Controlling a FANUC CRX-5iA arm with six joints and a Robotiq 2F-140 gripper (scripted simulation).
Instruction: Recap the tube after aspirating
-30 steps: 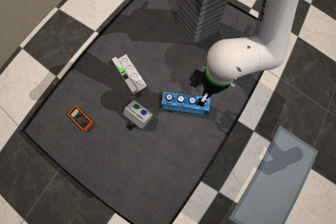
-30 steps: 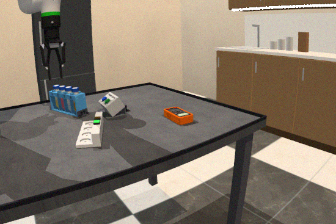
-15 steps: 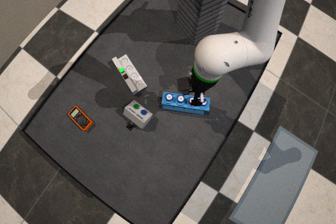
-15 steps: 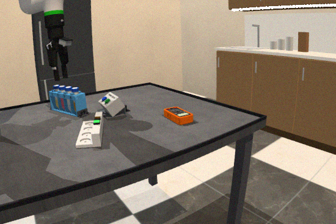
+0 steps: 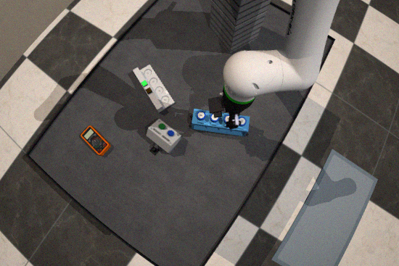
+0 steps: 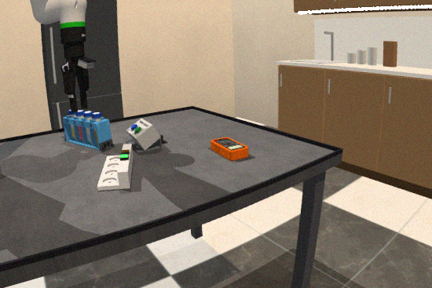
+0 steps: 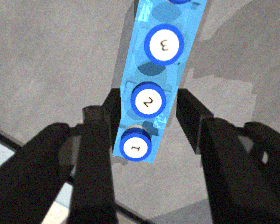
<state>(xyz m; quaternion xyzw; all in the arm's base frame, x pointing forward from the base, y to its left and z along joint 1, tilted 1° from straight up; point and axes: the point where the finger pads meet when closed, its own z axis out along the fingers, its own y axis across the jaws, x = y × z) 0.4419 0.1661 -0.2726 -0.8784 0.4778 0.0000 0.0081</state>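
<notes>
Now: the cap 2 40 mm below my hand. Round my hand: grey key housing 160 mm ahead, 200 mm to the right, 100 mm below; then green key 130 mm ahead, 220 mm to the right, 90 mm below; then blue key 140 mm ahead, 180 mm to the right, 90 mm below.
</notes>
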